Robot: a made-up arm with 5 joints.
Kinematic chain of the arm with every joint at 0, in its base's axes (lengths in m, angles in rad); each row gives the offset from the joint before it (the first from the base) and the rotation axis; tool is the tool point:
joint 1: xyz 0 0 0.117 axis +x
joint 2: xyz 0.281 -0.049 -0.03 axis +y
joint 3: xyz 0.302 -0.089 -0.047 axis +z
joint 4: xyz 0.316 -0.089 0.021 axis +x
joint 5: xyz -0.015 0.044 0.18 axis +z
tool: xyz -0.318 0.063 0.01
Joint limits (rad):
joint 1: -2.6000..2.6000
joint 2: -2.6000..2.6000
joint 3: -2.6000..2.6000
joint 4: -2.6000..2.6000
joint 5: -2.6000..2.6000
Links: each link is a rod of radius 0.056 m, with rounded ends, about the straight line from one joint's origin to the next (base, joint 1, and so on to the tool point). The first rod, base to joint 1, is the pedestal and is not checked.
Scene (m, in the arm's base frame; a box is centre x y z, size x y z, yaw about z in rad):
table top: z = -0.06
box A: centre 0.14 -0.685 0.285 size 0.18 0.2 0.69 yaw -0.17
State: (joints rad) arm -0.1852 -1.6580 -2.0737 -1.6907 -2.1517
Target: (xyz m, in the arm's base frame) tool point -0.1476 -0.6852 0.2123
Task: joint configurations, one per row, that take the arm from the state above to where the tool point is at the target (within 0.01 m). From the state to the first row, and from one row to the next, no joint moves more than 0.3 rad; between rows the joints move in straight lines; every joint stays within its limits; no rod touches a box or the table.
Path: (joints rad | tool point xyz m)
1: -0.2677 -1.8191 -2.0430 -1.6850 -2.1455 | 0.5634 -0.5708 0.4485
2: -0.3502 -1.9803 -2.0122 -1.6793 -2.1393 | 0.5213 -0.5256 0.5513
3: -0.3257 -2.1216 -1.8236 -1.4739 -2.1830 | 0.3630 -0.5362 0.6790
4: -0.3012 -2.2629 -1.6350 -1.2685 -2.2267 | 0.1687 -0.5300 0.7455
5: -0.2767 -2.4042 -1.4464 -1.0631 -2.2704 | -0.0378 -0.5120 0.7418
6: -0.0455 -2.4695 -1.5022 -0.9587 -2.1174 | -0.0697 -0.6206 0.5843
7: 0.1857 -2.5347 -1.5579 -0.8543 -1.9645 | -0.1074 -0.6804 0.4035
8: 0.4169 -2.6000 -1.6136 -0.7499 -1.8115 | -0.1476 -0.6852 0.2123

